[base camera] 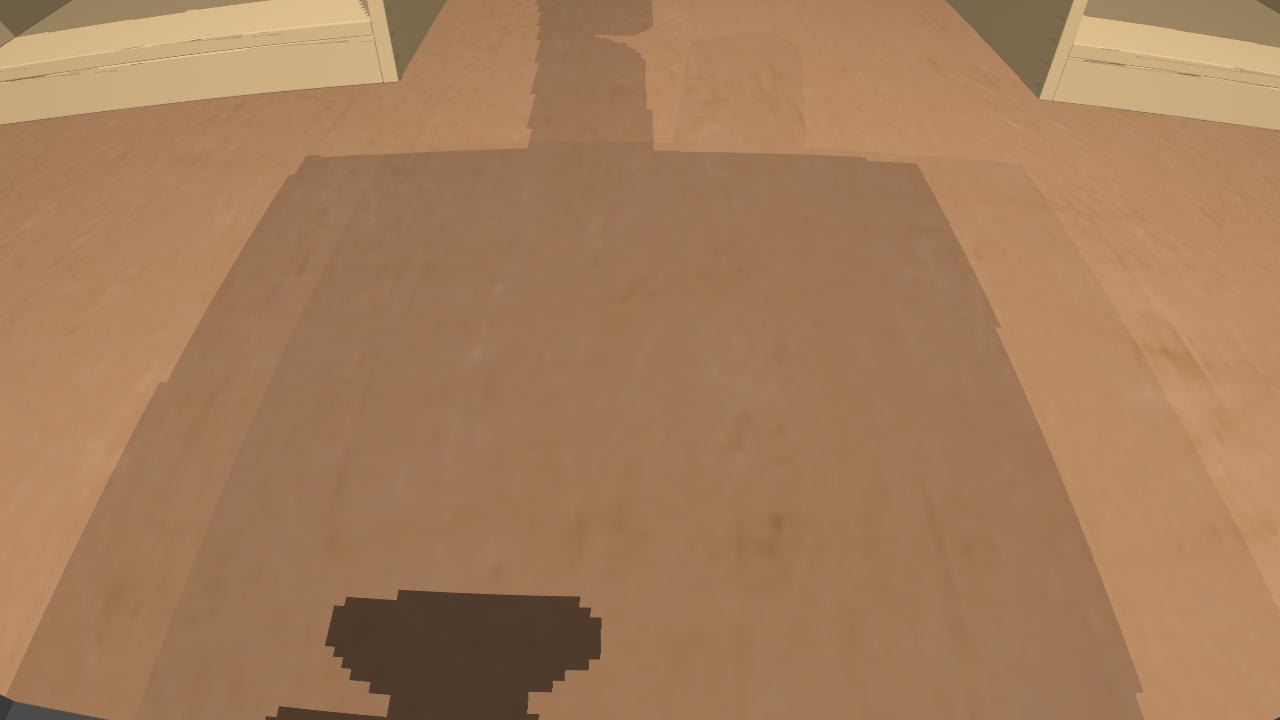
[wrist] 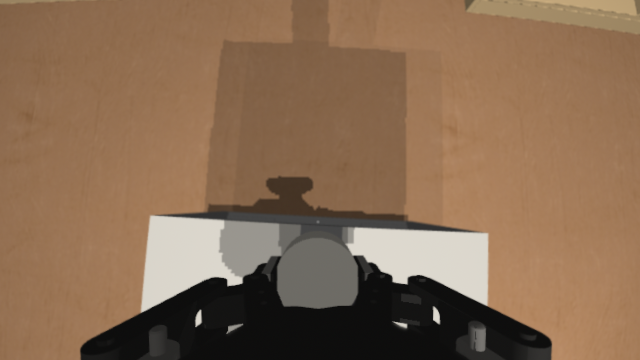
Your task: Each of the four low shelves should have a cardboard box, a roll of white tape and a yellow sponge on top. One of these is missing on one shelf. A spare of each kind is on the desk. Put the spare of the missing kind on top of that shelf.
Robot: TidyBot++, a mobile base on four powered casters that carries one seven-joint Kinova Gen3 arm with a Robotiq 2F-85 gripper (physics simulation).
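Frame: origin at the arm's base, x ahead, y left, z up, level; centimetres.
Seen in the pictures: gripper, between the fingertips: [wrist: 317,270].
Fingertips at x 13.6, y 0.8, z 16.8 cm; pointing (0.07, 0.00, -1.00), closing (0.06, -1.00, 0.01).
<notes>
A point is followed by its place in that frame.
A round roll of white tape [wrist: 318,272] @[y 0.8, x 14.1, z 19.1 cm], grey in shade, is between the fingers of my gripper [wrist: 317,270] @[y 0.8, x 13.6, z 16.8 cm] in the wrist view. The gripper is shut on it, one finger on each side, and holds it over the white top of the robot's base [wrist: 440,255] @[y -17.6, x 11.6, z -1.4 cm]. Parts of two low wooden shelves show in the base camera view: one shelf [base camera: 205,76] @[y 53.4, x 86.0, z -36.5 cm] at the upper left and another shelf [base camera: 1172,94] @[y -67.3, x 88.7, z -36.6 cm] at the upper right. The right one also shows at the top right of the wrist view [wrist: 555,17] @[y -81.4, x 88.9, z -37.3 cm]. The tops of these shelves, the desk, the cardboard boxes and the sponges do not show.
The brown wooden floor [base camera: 1118,268] @[y -41.9, x 55.4, z -39.6 cm] [wrist: 525,125] @[y -68.2, x 48.1, z -39.6 cm] lies ahead of the base, with shadows of the robot across it. The two shelves stand apart, with a gap of floor between them at the top middle of the base camera view. Their near corners point towards that gap.
</notes>
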